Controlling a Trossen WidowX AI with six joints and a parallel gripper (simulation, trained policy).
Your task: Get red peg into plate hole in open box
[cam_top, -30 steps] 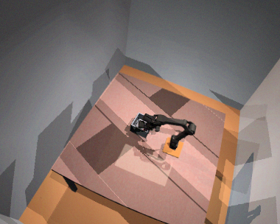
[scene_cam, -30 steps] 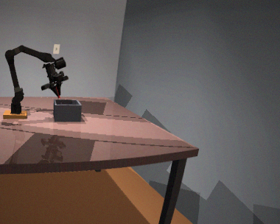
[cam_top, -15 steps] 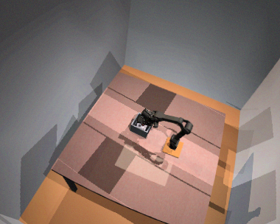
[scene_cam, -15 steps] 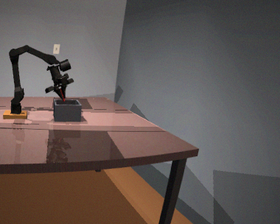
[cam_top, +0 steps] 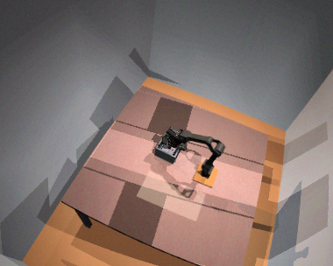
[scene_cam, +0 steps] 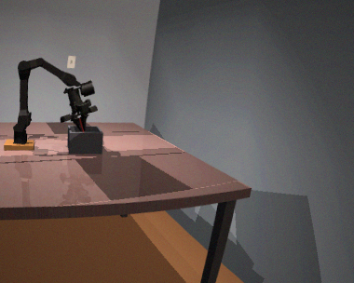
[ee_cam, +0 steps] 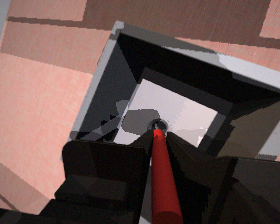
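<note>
Right now my gripper tip is 10 mm past the red peg, 10 mm to the right of it and 20 mm below it. Also, from my gripper tip: dark grey box (10 mm ahead, 60 mm below); plate (10 mm ahead, 40 mm below).
</note>
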